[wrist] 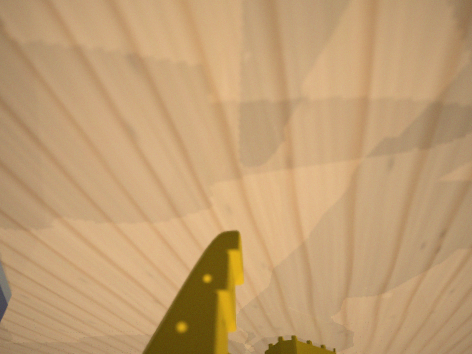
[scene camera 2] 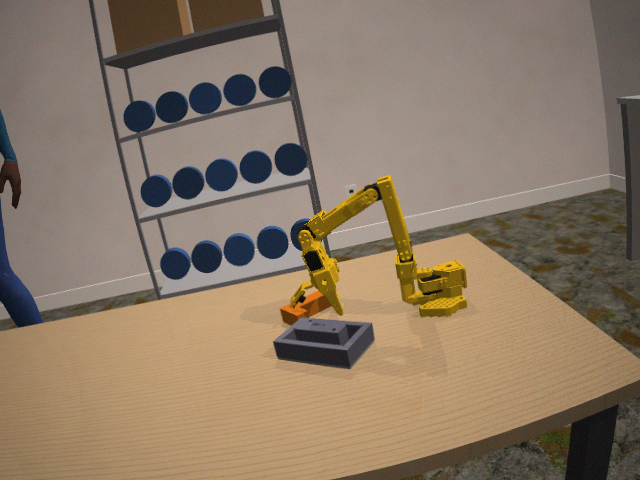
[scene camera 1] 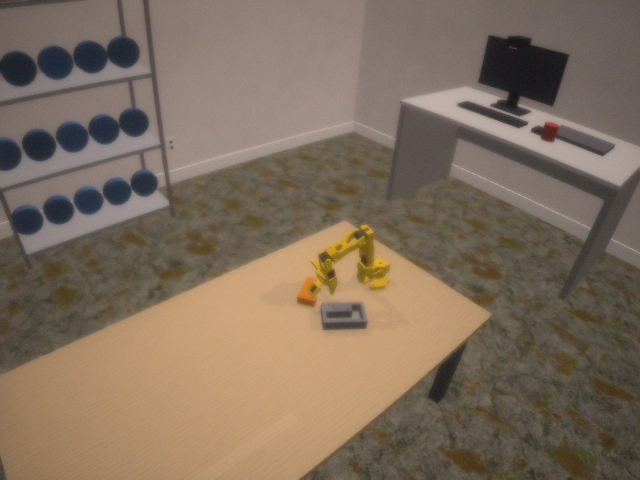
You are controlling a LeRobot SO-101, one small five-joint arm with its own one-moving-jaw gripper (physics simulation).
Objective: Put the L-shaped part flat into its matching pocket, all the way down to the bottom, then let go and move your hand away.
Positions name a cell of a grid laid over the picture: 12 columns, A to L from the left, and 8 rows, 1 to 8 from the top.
Note:
The table carries an orange L-shaped part (scene camera 2: F6). Also in view: a grey pocket block (scene camera 2: G6).
The grey pocket block also shows in scene camera 1 (scene camera 1: G6). The wrist view does not show the orange L-shaped part: it is out of frame.

